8 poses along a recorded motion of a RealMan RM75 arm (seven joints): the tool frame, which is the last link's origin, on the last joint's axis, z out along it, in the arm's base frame.
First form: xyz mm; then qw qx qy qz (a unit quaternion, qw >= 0).
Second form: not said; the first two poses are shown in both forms.
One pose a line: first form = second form
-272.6 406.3 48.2 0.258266 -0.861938 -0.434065 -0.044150 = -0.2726 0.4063 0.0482 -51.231 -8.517 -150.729
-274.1 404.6 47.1 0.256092 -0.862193 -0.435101 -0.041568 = -0.2741 0.4046 0.0471 -51.310 -8.695 -151.097
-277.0 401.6 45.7 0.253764 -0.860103 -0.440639 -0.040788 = -0.2770 0.4016 0.0457 -52.002 -8.828 -151.436
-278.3 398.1 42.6 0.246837 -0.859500 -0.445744 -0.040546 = -0.2783 0.3981 0.0426 -52.683 -8.647 -152.241
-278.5 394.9 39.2 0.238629 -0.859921 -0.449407 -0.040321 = -0.2785 0.3949 0.0392 -53.190 -8.345 -153.165
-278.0 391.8 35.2 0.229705 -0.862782 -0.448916 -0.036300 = -0.2780 0.3918 0.0352 -53.092 -8.256 -154.313
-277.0 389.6 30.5 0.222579 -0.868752 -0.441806 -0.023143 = -0.2770 0.3896 0.0305 -51.966 -9.002 -155.653
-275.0 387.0 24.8 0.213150 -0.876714 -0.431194 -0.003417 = -0.2750 0.3870 0.0248 -50.335 -10.243 -157.493
